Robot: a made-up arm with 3 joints. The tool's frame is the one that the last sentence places.
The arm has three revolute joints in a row. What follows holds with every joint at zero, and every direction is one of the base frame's.
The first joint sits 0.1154 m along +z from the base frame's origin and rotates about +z.
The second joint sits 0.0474 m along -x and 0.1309 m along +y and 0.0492 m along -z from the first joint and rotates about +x.
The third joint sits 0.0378 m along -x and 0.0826 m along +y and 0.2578 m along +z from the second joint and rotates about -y.
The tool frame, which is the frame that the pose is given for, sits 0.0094 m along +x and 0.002 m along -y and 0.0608 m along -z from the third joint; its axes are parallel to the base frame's.
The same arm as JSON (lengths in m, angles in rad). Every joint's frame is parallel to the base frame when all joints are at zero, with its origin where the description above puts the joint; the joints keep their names.
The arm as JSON. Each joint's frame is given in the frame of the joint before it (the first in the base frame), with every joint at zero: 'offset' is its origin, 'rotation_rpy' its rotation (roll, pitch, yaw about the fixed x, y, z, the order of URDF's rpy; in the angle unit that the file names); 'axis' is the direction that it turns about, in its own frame. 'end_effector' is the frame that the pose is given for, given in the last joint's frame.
{"length_unit": "m", "angle_unit": "rad", "chain": [
  {"id": "joint 1", "offset": [0.0, 0.0, 0.1154], "rotation_rpy": [0.0, 0.0, 0.0], "axis": [0.0, 0.0, 1.0]},
  {"id": "joint 2", "offset": [-0.0474, 0.1309, -0.0492], "rotation_rpy": [0.0, 0.0, 0.0], "axis": [1.0, 0.0, 0.0]},
  {"id": "joint 3", "offset": [-0.0378, 0.0826, 0.2578], "rotation_rpy": [0.0, 0.0, 0.0], "axis": [0.0, -1.0, 0.0]}
], "end_effector": {"offset": [0.0094, -0.002, -0.0608], "rotation_rpy": [0.0, 0.0, 0.0]}}

